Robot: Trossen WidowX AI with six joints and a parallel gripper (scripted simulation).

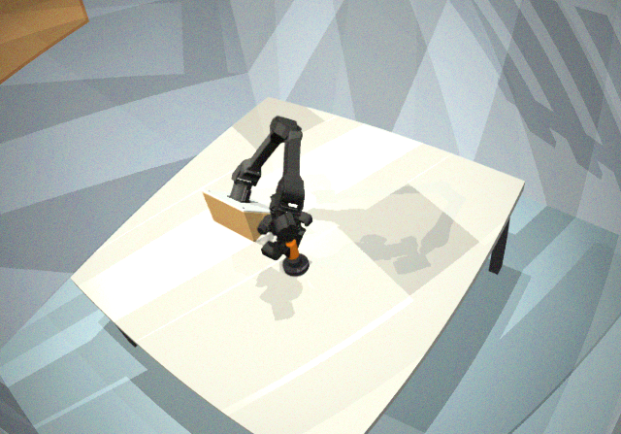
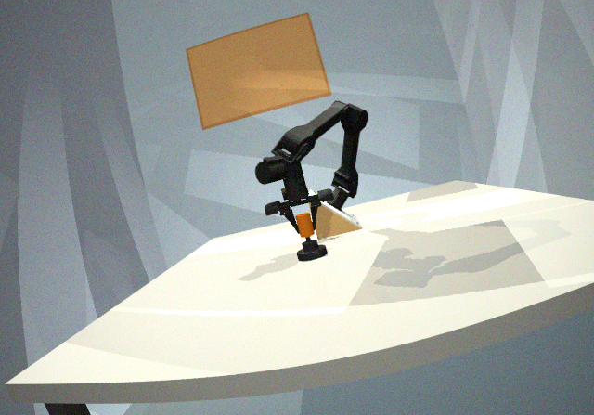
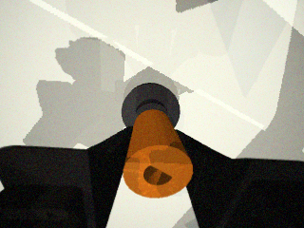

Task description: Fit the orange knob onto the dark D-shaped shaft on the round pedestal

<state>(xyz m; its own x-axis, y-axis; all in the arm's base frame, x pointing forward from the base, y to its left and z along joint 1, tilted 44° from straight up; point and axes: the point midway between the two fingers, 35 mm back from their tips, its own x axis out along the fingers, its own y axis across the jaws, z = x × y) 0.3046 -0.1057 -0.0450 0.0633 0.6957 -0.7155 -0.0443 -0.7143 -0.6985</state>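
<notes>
Now: gripper tip 2 cm below the orange knob. Round my gripper tip: round dark pedestal (4 cm below).
</notes>
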